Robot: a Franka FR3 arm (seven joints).
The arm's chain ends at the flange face. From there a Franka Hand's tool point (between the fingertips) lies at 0.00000 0.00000 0.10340 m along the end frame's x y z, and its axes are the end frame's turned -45 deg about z.
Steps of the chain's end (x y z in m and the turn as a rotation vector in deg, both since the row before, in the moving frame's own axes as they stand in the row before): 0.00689 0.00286 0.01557 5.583 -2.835 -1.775; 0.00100 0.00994 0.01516 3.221 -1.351 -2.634; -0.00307 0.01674 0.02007 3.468 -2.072 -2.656; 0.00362 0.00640 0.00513 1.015 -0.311 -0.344; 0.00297 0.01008 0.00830 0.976 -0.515 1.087
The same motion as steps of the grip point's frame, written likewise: 0.00618 -0.00388 0.01495 5.952 1.943 -1.775; -0.00407 0.00185 0.01497 3.233 1.322 -2.634; -0.01239 0.00256 0.01981 3.917 0.987 -2.656; -0.00107 0.00539 0.00511 0.938 0.498 -0.344; -0.00442 0.00733 0.00828 1.054 0.326 1.087
